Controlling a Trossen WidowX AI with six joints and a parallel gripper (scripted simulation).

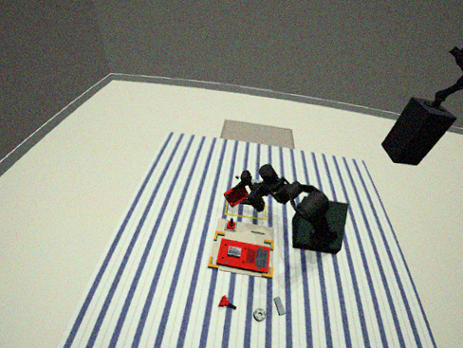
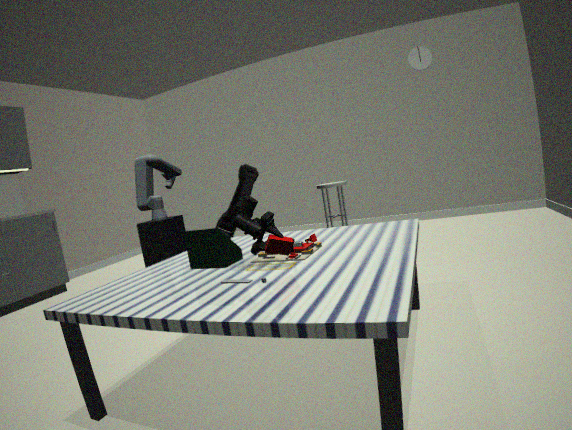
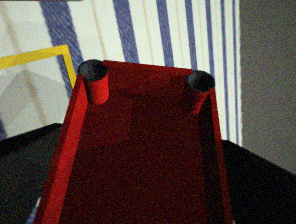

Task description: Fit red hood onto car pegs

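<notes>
Now: gripper tip 1 cm to the left of the red hood. The rest, counted from my gripper tip: grey bar 17 cm to the right, 12 cm behind, 8 cm below; grey engine block 24 cm to the left, 6 cm below, 1 cm behind.
</notes>
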